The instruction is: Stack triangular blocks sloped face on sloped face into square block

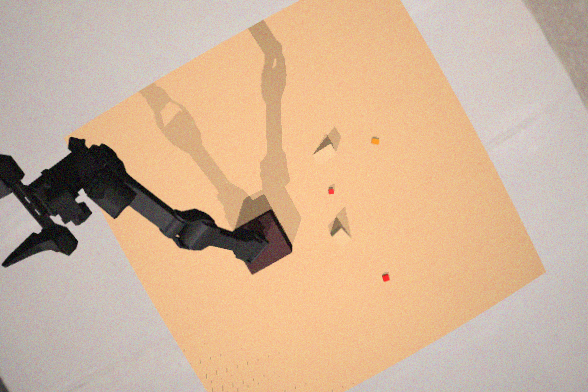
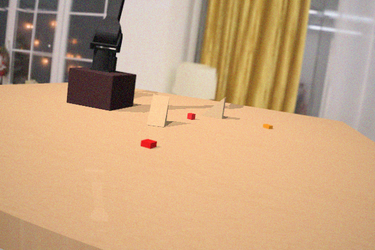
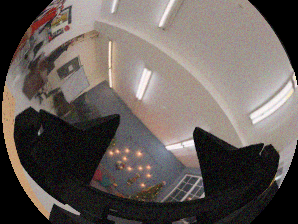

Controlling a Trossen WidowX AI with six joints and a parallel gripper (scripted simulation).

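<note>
My gripper tip is 760 mm above the tan triangular block, 530 mm short of it and 230 mm to the left of it. Round my gripper tip: small orange cube 770 mm below, 680 mm ahead, 310 mm to the right.
</note>
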